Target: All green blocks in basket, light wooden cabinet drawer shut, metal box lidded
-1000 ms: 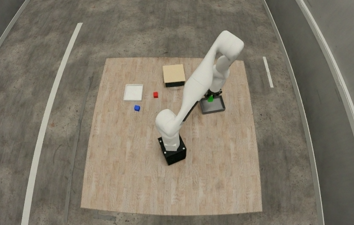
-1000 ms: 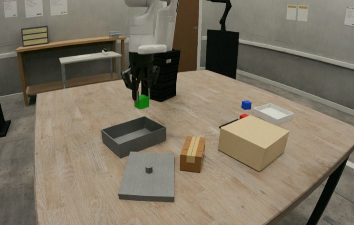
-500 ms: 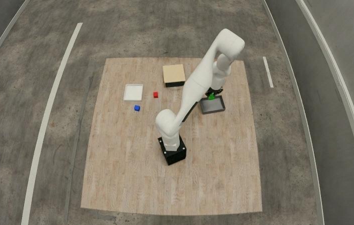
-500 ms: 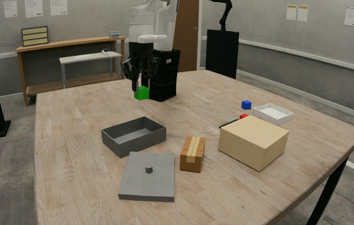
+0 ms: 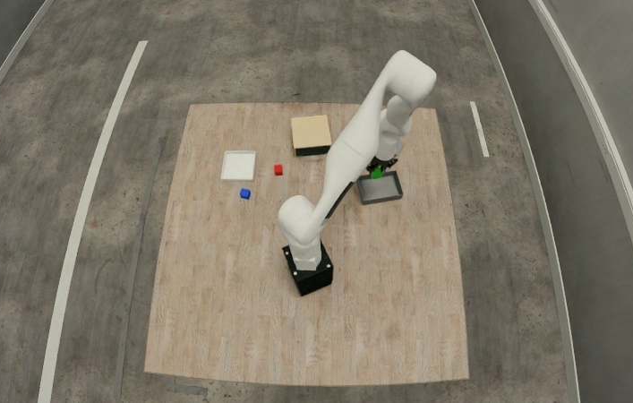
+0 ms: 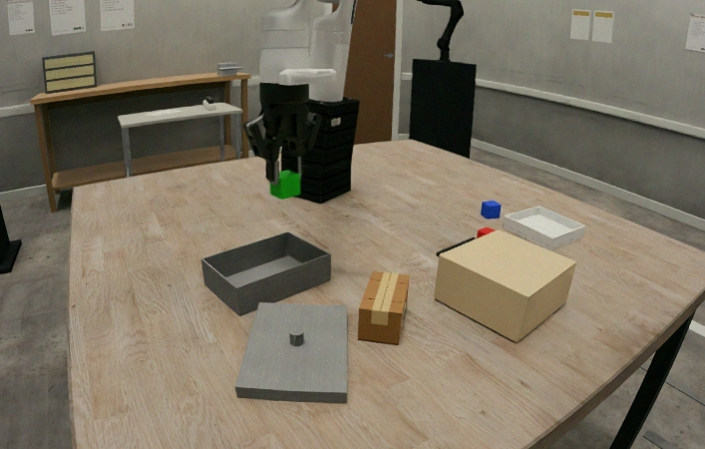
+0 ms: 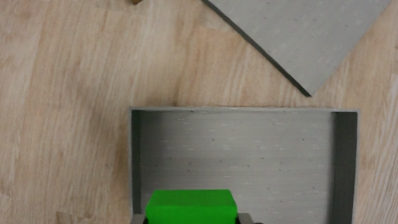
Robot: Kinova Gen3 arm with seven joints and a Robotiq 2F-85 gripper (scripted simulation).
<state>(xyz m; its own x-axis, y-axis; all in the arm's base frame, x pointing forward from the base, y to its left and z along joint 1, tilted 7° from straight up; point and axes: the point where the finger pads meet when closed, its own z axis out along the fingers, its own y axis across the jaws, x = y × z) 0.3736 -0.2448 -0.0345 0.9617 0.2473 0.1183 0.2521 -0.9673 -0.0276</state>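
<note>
My hand is 80 mm short of the white basket, 590 mm to the right of it and 180 mm above it. Also, from my hand: small cardboard box (190 mm ahead, 70 mm to the left, 150 mm below); lid (200 mm ahead, 70 mm to the right, 170 mm below); grey metal box (10 mm ahead, 40 mm to the right, 160 mm below).
</note>
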